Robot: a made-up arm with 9 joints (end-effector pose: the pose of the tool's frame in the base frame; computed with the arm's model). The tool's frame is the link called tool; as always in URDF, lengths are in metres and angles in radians.
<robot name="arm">
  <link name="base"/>
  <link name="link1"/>
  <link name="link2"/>
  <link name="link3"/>
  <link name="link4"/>
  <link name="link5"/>
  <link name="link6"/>
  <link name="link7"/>
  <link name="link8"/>
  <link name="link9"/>
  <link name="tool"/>
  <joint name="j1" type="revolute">
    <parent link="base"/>
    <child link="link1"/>
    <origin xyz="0.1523 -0.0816 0.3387" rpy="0 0 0"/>
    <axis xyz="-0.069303 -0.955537 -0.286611"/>
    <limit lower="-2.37" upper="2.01"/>
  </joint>
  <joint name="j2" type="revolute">
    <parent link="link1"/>
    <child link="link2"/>
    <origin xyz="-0.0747 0.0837 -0.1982" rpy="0 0 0"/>
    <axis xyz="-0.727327 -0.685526 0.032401"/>
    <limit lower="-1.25" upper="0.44"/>
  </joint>
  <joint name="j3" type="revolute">
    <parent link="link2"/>
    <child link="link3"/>
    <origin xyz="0.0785 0.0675 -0.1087" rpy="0 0 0"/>
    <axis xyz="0 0 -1"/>
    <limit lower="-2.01" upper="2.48"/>
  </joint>
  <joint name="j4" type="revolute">
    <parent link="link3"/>
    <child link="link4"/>
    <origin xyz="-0.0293 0.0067 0.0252" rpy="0 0 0"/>
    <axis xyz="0 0 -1"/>
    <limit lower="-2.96" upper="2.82"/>
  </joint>
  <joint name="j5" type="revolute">
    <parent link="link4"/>
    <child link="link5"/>
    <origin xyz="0.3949 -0.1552 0.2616" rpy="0 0 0"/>
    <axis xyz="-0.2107 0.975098 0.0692"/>
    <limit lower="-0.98" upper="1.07"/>
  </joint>
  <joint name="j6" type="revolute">
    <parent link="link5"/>
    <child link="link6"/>
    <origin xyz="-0.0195 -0.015 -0.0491" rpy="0 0 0"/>
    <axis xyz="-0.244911 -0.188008 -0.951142"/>
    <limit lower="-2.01" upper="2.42"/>
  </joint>
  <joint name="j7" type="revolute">
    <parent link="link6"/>
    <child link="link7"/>
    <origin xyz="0.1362 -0.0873 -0.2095" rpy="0 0 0"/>
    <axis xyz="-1 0 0"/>
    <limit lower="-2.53" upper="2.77"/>
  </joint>
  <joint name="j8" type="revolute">
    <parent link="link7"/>
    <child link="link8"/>
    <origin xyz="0.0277 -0.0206 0.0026" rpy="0 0 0"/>
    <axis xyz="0 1 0"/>
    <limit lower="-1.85" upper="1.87"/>
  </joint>
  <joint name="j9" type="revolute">
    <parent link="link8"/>
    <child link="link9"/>
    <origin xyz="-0.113 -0.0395 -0.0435" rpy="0 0 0"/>
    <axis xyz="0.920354 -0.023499 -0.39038"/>
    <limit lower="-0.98" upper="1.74"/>
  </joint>
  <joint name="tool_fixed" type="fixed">
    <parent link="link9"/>
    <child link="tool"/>
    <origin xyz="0.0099 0.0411 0.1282" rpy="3.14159 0 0"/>
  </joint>
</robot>
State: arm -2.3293 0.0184 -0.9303 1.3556 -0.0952 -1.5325 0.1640 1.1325 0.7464
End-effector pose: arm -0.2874 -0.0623 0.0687 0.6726 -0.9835 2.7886
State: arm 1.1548 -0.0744 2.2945 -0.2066 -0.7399 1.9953 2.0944 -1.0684 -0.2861
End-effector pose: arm 0.2626 -0.1203 -0.1043 -0.7304 1.2625 1.6450
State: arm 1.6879 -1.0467 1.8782 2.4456 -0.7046 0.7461 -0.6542 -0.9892 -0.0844
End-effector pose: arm 0.2544 0.5359 0.6697 -0.3783 -0.9498 -1.1792
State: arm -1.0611 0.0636 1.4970 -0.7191 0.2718 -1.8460 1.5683 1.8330 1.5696
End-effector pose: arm 0.2430 -0.0102 0.1618 1.8811 -0.7519 -1.4704
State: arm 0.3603 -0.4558 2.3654 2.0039 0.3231 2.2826 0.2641 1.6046 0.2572
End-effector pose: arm 0.5200 0.1964 0.4919 -2.3635 0.8942 1.0685
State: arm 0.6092 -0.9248 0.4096 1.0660 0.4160 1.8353 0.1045 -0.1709 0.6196
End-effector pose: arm 0.0367 -0.1570 0.1973 0.3540 -2.2420 -0.6174
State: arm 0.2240 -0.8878 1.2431 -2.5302 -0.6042 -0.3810 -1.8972 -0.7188 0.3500
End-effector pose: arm 0.5538 0.5844 0.2717 0.2151 -0.3538 0.8264
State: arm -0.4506 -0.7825 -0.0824 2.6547 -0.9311 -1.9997 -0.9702 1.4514 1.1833
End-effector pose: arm -0.3674 -0.4910 0.3639 0.1070 1.4332 1.8734
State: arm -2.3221 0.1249 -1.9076 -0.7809 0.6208 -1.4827 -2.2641 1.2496 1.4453
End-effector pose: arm -0.1465 -0.0712 0.6195 -0.1813 0.7416 0.3745
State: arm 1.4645 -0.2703 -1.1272 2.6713 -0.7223 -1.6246 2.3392 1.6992 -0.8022
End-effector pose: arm 0.4660 -0.5684 0.2550 1.0551 -2.5777 -1.4110
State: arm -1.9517 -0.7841 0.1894 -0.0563 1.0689 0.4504 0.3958 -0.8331 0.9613
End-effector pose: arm -0.1856 -0.4340 0.1915 -0.7698 0.1478 3.0090
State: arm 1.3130 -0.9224 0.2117 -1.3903 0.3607 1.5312 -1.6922 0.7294 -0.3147
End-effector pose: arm 0.6280 -0.1408 0.6009 -1.6921 -1.0895 -0.8756
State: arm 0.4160 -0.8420 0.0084 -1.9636 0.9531 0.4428 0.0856 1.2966 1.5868
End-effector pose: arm 0.5743 0.4050 0.5660 2.8925 -0.2883 -0.8919
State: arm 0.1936 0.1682 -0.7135 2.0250 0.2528 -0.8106 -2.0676 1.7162 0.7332
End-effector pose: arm 0.2863 -0.4366 -0.0615 -0.5772 -1.1322 0.8079
